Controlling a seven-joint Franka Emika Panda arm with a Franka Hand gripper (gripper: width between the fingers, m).
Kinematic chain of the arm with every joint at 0, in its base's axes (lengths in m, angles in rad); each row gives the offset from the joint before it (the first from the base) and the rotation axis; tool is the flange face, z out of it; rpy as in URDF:
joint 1: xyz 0 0 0.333 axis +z
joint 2: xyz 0 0 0 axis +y
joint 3: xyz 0 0 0.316 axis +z
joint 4: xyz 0.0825 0 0 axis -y
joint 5: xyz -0.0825 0 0.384 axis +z
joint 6: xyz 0 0 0 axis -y
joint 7: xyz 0.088 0 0 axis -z
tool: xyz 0 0 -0.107 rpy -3.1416 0 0
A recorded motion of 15 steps. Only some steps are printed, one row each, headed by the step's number.
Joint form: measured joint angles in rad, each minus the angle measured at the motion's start. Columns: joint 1, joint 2, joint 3, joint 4, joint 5, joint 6, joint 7.
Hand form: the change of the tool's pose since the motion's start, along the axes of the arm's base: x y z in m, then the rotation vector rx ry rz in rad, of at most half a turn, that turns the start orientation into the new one. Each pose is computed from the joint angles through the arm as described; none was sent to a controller.
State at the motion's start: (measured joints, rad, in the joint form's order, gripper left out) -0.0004 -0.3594 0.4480 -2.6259 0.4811 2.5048 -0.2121
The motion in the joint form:
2: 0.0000 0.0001 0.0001 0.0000 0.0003 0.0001 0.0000
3: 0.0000 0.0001 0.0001 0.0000 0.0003 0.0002 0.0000
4: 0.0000 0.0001 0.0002 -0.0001 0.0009 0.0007 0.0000
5: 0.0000 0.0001 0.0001 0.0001 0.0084 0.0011 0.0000
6: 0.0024 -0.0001 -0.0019 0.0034 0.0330 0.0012 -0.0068
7: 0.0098 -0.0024 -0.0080 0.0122 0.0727 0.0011 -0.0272
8: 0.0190 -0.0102 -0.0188 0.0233 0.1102 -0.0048 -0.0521
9: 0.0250 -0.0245 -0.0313 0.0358 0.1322 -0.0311 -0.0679
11: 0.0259 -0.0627 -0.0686 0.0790 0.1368 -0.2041 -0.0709
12: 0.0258 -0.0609 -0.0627 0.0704 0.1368 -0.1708 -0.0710
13: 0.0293 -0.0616 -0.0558 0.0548 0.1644 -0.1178 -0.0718
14: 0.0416 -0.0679 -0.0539 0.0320 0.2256 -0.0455 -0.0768
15: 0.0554 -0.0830 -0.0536 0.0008 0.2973 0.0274 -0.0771
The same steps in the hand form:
2: 0.0000 0.0000 0.0000 0.0002 0.0001 -0.0001
3: 0.0000 0.0000 0.0000 0.0002 0.0000 -0.0001
4: 0.0000 0.0000 0.0000 0.0006 -0.0003 -0.0006
5: 0.0001 0.0000 0.0001 0.0062 0.0007 -0.0056
6: 0.0008 0.0006 0.0017 0.0248 0.0012 -0.0143
7: 0.0024 0.0024 0.0069 0.0558 -0.0053 -0.0176
8: 0.0040 0.0037 0.0149 0.0870 -0.0158 -0.0155
9: 0.0044 0.0040 0.0243 0.1096 -0.0158 -0.0102
11: 0.0000 0.0023 0.0450 0.1399 0.0715 0.0169
12: 0.0008 0.0021 0.0430 0.1352 0.0495 0.0105
13: 0.0009 0.0022 0.0408 0.1499 0.0178 -0.0132
14: -0.0001 0.0013 0.0397 0.1882 -0.0257 -0.0573
15: -0.0038 -0.0025 0.0381 0.2293 -0.0668 -0.1174

